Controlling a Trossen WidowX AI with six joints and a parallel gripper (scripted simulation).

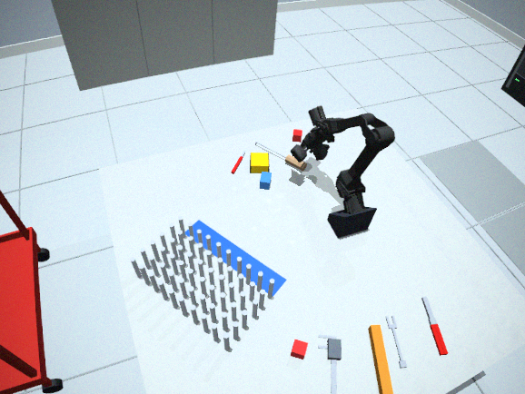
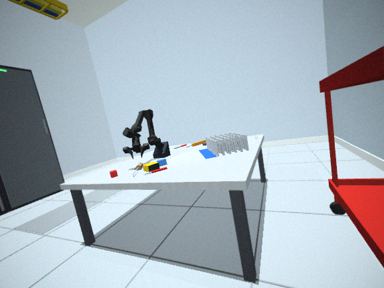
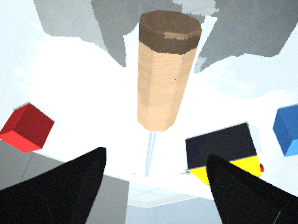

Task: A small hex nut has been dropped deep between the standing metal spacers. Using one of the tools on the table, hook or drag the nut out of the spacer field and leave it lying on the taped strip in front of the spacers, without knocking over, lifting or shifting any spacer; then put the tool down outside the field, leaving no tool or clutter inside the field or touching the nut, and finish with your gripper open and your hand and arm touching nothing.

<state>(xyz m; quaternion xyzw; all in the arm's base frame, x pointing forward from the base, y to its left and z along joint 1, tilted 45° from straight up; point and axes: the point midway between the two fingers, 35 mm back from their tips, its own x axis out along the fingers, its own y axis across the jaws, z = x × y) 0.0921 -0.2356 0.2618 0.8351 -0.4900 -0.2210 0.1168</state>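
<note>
Now: gripper tip 8 cm to the left of the metal rod, 7 cm above it and 6 cm short of it. Also, from my gripper tip: fork tool: 83 cm to the left, 8 cm below, 8 cm behind; blue taped strip: 39 cm to the left, 35 cm ahead, 8 cm below; blue block: 15 cm ahead, 8 cm to the left, 6 cm below.
</note>
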